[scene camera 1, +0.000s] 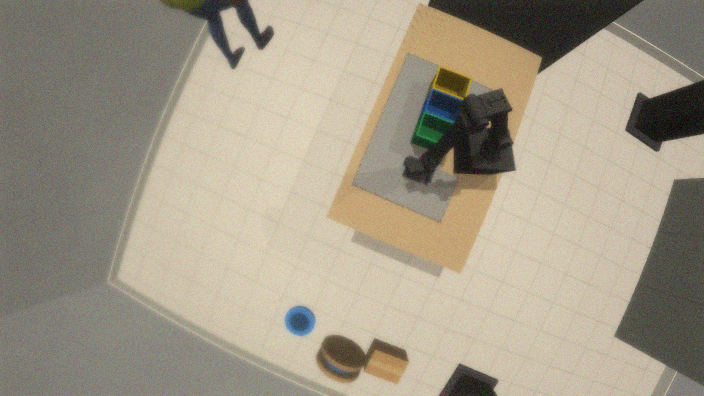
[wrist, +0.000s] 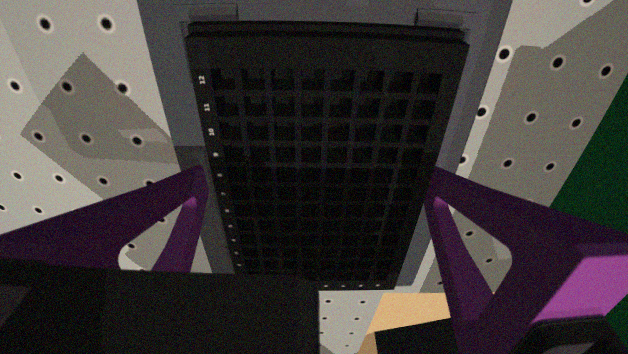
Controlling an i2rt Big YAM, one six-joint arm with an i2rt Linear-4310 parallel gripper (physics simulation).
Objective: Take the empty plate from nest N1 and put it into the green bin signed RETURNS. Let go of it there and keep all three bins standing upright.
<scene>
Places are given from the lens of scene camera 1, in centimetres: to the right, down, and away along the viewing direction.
green bin [scene camera 1: 430, 128]: 44, -39, 135
blue bin [scene camera 1: 438, 103]: 48, -52, 129
yellow bin [scene camera 1: 448, 81]: 53, -64, 126
</scene>
